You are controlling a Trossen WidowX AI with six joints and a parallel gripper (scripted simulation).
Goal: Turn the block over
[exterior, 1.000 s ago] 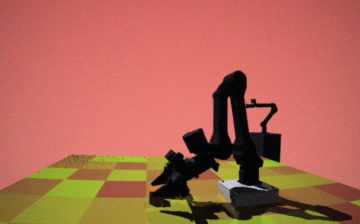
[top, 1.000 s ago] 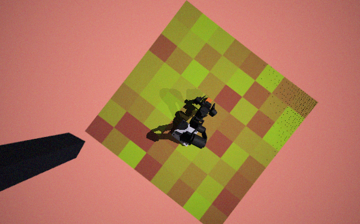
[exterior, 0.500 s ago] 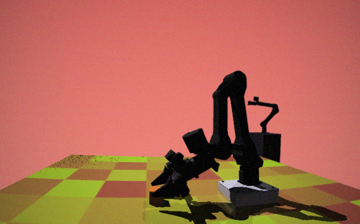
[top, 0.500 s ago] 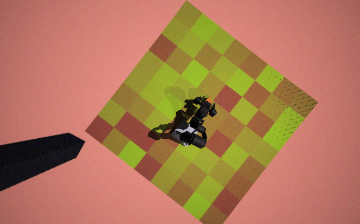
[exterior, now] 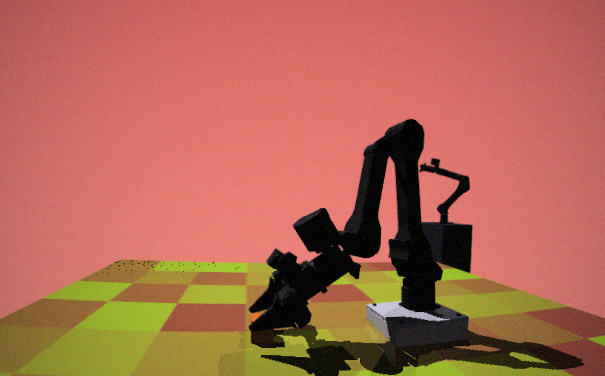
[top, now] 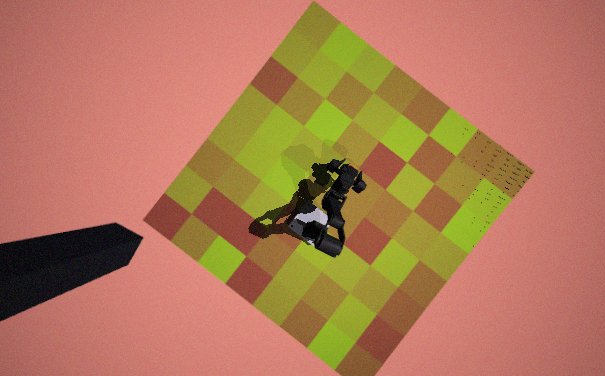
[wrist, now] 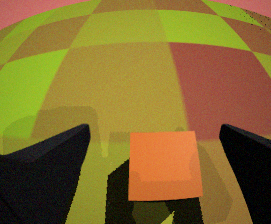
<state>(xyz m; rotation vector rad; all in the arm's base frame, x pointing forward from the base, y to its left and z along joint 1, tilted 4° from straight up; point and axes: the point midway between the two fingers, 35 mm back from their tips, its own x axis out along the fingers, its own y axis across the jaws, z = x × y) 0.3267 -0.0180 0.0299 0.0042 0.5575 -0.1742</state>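
My gripper tip is now 30 mm past the block and 20 mm above it.
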